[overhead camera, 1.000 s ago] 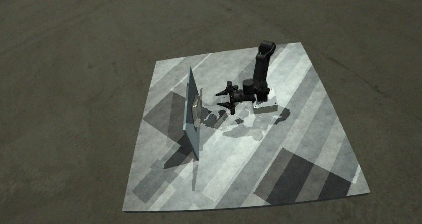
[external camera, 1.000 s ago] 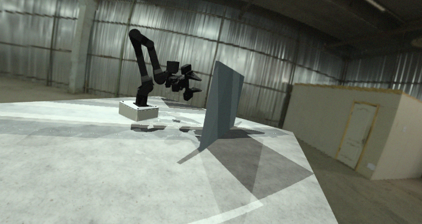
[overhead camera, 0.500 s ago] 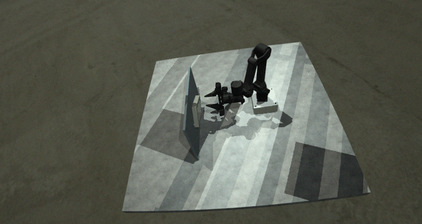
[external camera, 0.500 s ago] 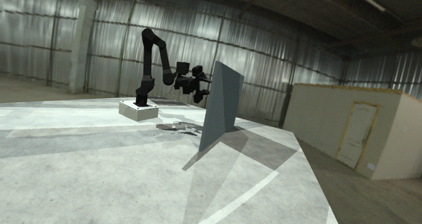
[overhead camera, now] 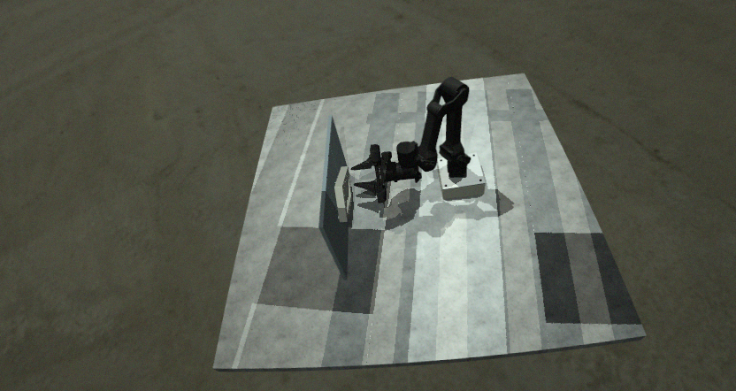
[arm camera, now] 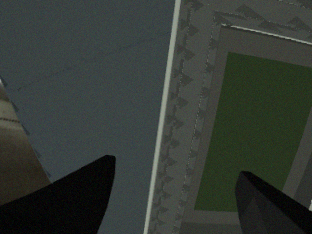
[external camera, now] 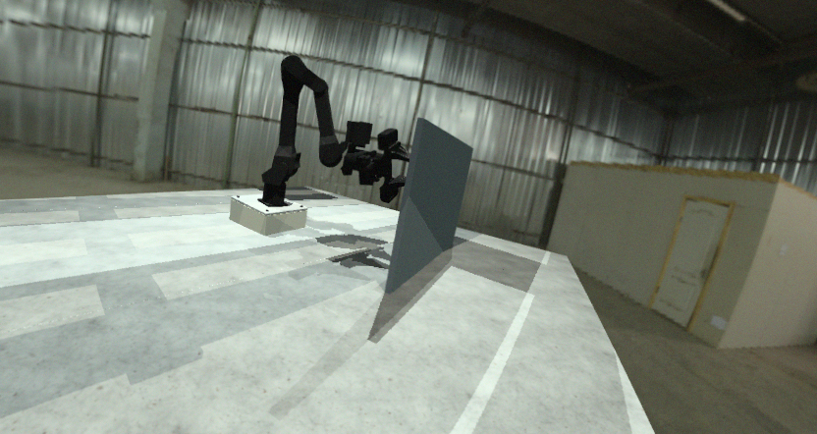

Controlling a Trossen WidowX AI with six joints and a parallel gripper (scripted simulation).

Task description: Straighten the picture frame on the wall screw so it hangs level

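The picture frame is 5 cm below my gripper tip, 4 cm ahead of it and 3 cm to the left of it. Also, from my gripper tip: grey-blue wall panel: 6 cm below, 5 cm ahead, 3 cm to the left.
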